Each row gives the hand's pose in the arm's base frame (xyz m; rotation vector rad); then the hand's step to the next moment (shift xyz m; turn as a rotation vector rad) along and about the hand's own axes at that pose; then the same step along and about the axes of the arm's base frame.
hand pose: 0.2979 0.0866 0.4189 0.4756 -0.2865 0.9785
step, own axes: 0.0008 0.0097 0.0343 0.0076 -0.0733 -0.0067
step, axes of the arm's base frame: -0.0085 -0.0123 0.0324 0.0662 -0.0254 -0.0212
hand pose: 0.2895 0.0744 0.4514 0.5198 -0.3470 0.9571
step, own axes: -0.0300 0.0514 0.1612 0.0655 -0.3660 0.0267
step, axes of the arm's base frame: -0.0680 -0.0870 0.1317 0.3421 -0.1420 -0.0423
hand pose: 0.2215 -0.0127 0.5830 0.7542 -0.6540 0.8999
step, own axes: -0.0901 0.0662 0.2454 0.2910 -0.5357 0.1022
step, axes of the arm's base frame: -0.1443 -0.2088 0.0910 0.5807 -0.1722 0.1236
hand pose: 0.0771 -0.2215 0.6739 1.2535 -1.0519 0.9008
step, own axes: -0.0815 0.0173 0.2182 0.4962 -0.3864 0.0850
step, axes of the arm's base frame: -0.0662 -0.2124 -0.0712 0.5003 -0.1433 0.3632
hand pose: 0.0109 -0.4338 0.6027 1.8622 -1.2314 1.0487
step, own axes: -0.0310 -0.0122 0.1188 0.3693 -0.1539 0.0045
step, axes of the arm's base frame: 0.0350 -0.0843 -0.0830 0.2319 -0.1017 0.3098
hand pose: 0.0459 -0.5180 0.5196 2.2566 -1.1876 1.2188
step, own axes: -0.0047 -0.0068 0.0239 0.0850 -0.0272 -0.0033
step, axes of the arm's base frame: 0.0169 -0.0078 -0.0171 0.0445 -0.0258 0.0730
